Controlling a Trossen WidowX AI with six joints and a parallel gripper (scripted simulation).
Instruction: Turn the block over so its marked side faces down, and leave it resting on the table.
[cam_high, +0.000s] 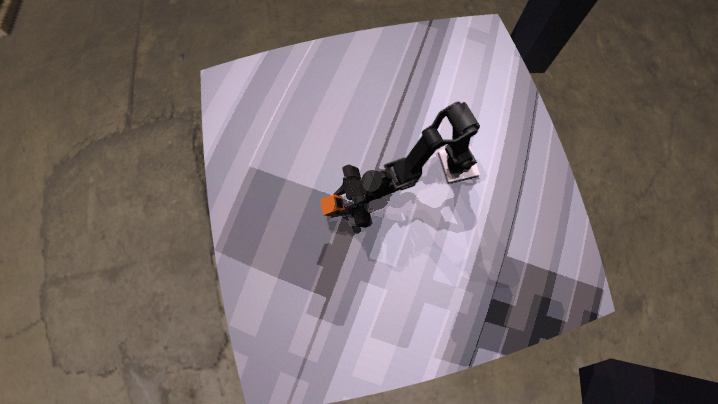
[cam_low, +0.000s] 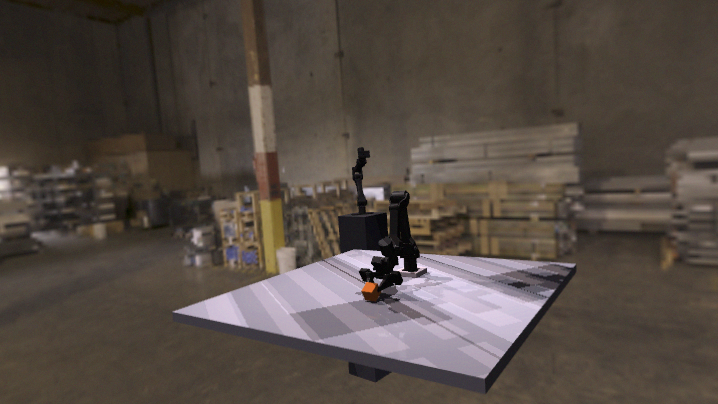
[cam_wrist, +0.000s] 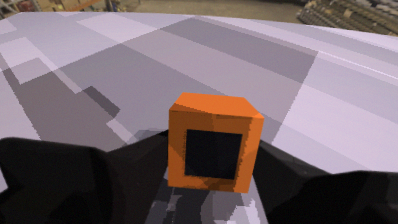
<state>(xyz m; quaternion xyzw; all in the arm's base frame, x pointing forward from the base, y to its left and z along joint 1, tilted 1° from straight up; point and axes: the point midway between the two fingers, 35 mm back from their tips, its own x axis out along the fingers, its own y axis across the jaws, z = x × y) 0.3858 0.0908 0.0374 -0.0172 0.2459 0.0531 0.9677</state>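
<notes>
The orange block is 1 cm behind my gripper tip.
</notes>
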